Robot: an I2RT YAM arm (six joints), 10 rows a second.
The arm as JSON. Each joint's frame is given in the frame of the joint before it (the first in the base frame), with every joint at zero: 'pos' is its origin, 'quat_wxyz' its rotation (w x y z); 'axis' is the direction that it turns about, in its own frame. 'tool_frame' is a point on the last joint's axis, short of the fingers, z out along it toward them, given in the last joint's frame.
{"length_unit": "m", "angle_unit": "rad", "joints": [
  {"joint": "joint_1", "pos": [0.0, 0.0, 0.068], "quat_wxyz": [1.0, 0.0, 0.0, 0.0], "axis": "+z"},
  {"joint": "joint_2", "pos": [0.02, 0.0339, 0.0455], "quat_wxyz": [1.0, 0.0, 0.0, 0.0], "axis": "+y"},
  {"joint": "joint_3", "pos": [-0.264, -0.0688, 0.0], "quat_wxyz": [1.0, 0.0, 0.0, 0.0], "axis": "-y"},
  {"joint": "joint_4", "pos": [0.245, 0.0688, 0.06], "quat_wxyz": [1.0, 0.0, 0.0, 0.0], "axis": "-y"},
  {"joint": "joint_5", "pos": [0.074, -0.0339, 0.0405], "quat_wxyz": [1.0, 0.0, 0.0, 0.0], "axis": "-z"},
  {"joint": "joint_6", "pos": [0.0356, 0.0, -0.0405], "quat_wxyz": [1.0, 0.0, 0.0, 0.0], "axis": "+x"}
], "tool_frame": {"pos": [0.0, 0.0, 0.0], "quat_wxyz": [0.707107, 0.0, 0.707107, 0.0]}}
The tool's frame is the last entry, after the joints.
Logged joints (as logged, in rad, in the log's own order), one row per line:
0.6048 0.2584 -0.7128 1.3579 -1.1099 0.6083
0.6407 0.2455 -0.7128 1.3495 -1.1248 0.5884
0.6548 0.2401 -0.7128 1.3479 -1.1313 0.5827
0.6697 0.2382 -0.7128 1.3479 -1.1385 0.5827
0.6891 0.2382 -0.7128 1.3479 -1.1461 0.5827
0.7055 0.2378 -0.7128 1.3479 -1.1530 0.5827
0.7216 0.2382 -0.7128 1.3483 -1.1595 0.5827
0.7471 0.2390 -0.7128 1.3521 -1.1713 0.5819
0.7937 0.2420 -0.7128 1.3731 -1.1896 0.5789
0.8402 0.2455 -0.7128 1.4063 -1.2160 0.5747
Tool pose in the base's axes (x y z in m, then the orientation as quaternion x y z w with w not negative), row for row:
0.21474 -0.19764 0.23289 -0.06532 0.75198 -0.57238 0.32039
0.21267 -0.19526 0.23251 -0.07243 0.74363 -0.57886 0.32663
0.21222 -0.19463 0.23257 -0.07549 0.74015 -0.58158 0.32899
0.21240 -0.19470 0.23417 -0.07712 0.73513 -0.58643 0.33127
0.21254 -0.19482 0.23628 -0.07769 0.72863 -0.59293 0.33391
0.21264 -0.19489 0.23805 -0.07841 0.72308 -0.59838 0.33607
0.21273 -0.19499 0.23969 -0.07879 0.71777 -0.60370 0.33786
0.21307 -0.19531 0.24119 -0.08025 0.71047 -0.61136 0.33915
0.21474 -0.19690 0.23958 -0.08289 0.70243 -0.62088 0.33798
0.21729 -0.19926 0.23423 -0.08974 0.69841 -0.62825 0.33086
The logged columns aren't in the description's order. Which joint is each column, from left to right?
Columns, left to right: joint_4, joint_5, joint_1, joint_2, joint_6, joint_3.
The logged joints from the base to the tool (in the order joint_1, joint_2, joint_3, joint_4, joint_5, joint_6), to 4 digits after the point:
-0.7128 1.3579 0.6083 0.6048 0.2584 -1.1099
-0.7128 1.3495 0.5884 0.6407 0.2455 -1.1248
-0.7128 1.3479 0.5827 0.6548 0.2401 -1.1313
-0.7128 1.3479 0.5827 0.6697 0.2382 -1.1385
-0.7128 1.3479 0.5827 0.6891 0.2382 -1.1461
-0.7128 1.3479 0.5827 0.7055 0.2378 -1.1530
-0.7128 1.3483 0.5827 0.7216 0.2382 -1.1595
-0.7128 1.3521 0.5819 0.7471 0.2390 -1.1713
-0.7128 1.3731 0.5789 0.7937 0.2420 -1.1896
-0.7128 1.4063 0.5747 0.8402 0.2455 -1.2160

